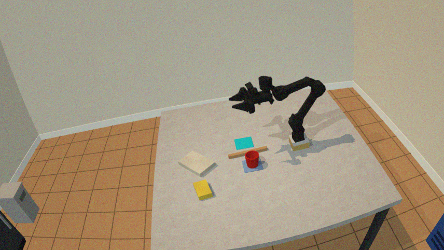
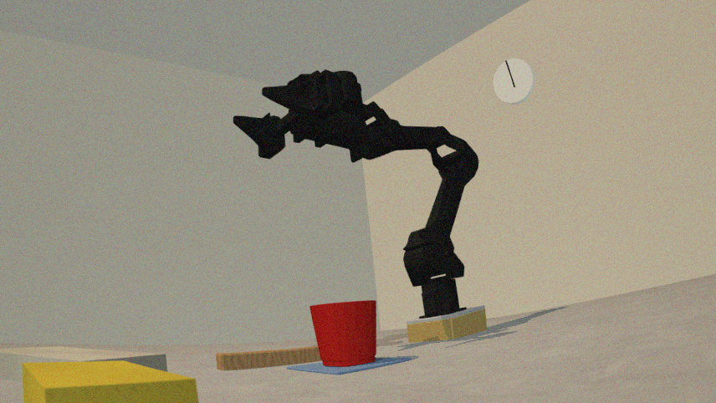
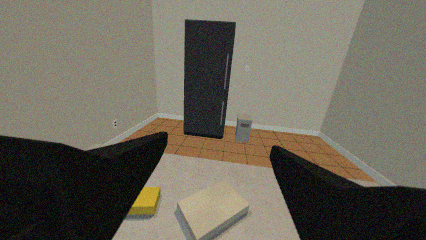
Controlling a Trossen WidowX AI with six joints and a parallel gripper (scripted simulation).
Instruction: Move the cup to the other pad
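My gripper tip is now 70 mm past the red cup, 90 mm to the right of it and 310 mm above it. Round my gripper tip: blue marble 70 mm behind, 110 mm to the left, 330 mm below; green marble 60 mm behind, 100 mm to the left, 330 mm below; wooden bar 60 mm behind, 20 mm to the right, 350 mm below.
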